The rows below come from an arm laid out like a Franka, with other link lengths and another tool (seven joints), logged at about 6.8 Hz.
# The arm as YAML. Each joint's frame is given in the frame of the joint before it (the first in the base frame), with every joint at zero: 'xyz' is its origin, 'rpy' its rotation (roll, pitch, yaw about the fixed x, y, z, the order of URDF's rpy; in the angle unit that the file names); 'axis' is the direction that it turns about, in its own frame. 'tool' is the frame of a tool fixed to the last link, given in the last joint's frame.
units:
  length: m
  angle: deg
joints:
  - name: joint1
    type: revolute
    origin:
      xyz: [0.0, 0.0, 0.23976]
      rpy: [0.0, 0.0, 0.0]
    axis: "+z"
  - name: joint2
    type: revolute
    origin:
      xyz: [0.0, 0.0, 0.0]
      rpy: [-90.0, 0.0, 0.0]
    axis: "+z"
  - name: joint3
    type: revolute
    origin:
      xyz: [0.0, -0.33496, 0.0]
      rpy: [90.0, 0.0, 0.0]
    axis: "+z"
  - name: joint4
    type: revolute
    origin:
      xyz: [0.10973, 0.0, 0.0]
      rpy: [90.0, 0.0, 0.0]
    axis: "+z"
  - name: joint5
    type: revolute
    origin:
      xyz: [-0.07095, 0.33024, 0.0]
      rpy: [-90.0, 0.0, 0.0]
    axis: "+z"
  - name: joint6
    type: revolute
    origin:
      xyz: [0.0, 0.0, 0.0]
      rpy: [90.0, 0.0, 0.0]
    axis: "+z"
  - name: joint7
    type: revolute
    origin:
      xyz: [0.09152, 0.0, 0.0]
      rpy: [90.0, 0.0, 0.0]
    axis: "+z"
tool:
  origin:
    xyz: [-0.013, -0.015, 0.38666]
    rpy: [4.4, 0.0, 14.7]
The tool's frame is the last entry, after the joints.
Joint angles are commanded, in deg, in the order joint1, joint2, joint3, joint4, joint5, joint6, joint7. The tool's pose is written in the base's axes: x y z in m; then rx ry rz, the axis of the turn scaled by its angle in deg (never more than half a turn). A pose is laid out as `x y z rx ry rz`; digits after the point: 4 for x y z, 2 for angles.
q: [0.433 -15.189 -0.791 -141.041 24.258 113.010 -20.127]
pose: 0.3338 0.1417 0.0895 -152.62 10.03 15.43
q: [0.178 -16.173 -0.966 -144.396 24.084 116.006 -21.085]
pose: 0.3270 0.1336 0.0750 -153.27 10.49 14.33
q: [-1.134 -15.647 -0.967 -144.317 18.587 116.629 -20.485]
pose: 0.3251 0.0977 0.0629 -157.98 9.47 14.85
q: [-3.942 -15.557 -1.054 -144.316 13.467 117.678 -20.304]
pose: 0.3288 0.0537 0.0555 -162.21 10.17 13.87
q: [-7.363 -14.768 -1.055 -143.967 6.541 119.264 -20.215]
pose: 0.3327 -0.0038 0.0468 -167.97 10.14 13.17
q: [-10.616 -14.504 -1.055 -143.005 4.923 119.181 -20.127]
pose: 0.3371 -0.0323 0.0496 -168.94 13.72 12.23
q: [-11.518 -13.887 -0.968 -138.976 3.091 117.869 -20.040]
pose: 0.3599 -0.0520 0.0675 -170.88 13.43 9.54
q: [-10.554 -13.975 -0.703 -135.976 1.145 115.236 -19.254]
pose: 0.3677 -0.0560 0.0840 -172.90 11.30 9.49
